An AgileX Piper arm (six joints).
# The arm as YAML. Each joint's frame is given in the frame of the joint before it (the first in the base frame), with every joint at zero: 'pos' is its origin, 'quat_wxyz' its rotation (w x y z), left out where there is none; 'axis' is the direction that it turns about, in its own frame. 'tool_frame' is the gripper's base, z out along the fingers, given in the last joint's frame.
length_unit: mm
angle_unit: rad
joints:
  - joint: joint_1
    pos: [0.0, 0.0, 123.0]
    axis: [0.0, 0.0, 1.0]
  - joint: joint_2
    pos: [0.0, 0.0, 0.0]
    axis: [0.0, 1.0, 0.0]
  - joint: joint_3
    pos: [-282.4, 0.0, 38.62]
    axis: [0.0, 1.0, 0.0]
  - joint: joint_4
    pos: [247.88, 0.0, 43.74]
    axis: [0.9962, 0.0, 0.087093]
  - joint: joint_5
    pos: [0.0, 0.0, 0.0]
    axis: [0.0, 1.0, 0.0]
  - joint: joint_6
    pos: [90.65, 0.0, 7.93]
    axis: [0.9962, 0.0, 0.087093]
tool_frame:
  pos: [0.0, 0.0, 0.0]
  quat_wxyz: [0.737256, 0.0, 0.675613, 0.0]
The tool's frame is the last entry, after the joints.
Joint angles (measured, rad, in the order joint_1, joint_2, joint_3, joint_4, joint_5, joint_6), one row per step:
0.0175 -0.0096 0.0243 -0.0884 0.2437 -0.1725
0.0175 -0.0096 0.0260 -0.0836 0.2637 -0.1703
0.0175 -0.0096 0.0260 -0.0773 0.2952 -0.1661
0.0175 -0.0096 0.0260 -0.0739 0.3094 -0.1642
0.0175 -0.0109 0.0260 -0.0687 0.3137 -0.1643
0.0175 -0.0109 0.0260 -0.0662 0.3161 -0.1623
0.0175 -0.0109 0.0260 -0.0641 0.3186 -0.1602
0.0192 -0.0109 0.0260 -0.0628 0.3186 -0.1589
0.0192 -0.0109 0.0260 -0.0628 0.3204 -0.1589
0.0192 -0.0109 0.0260 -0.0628 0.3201 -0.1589
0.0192 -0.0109 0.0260 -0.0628 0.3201 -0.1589
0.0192 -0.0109 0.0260 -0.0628 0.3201 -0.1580
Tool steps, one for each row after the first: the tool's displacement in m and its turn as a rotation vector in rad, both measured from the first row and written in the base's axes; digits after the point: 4 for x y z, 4 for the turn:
-0.0003 0.0000 -0.0024 0.0067 0.0217 -0.0018
-0.0009 -0.0001 -0.0052 0.0167 0.0532 -0.0047
-0.0012 -0.0001 -0.0064 0.0218 0.0674 -0.0060
-0.0013 0.0000 -0.0068 0.0268 0.0705 -0.0057
-0.0014 0.0000 -0.0070 0.0312 0.0729 -0.0061
-0.0015 0.0001 -0.0072 0.0354 0.0755 -0.0065
-0.0014 0.0002 -0.0072 0.0379 0.0755 -0.0049
-0.0015 0.0002 -0.0074 0.0378 0.0773 -0.0051
-0.0015 0.0002 -0.0073 0.0378 0.0770 -0.0050
-0.0015 0.0002 -0.0073 0.0378 0.0770 -0.0050
-0.0015 0.0002 -0.0073 0.0387 0.0770 -0.0052

